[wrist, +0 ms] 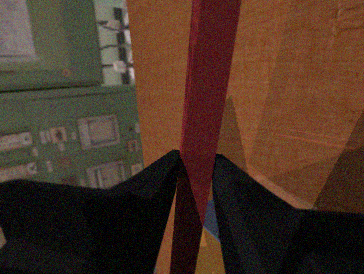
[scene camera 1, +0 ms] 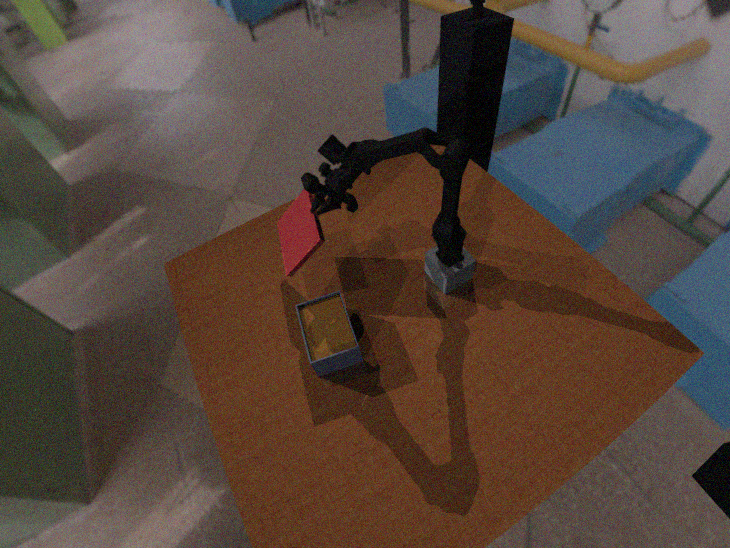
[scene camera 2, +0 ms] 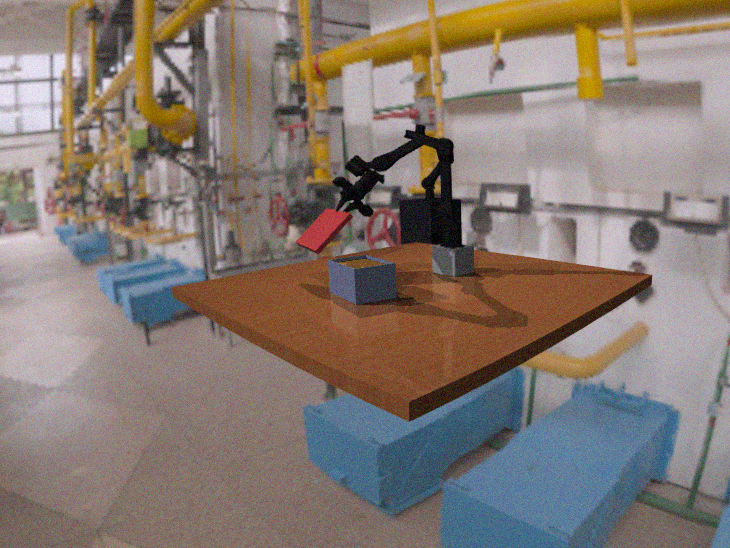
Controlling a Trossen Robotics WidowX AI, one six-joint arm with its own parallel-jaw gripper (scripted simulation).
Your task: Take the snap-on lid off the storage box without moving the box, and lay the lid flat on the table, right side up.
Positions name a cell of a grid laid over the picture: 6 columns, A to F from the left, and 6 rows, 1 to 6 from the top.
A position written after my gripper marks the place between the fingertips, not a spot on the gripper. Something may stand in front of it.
my gripper: wrist D4; scene camera 1 C3; scene camera 2 C3
red lid: wrist D1; scene camera 1 C3; scene camera 2 C3
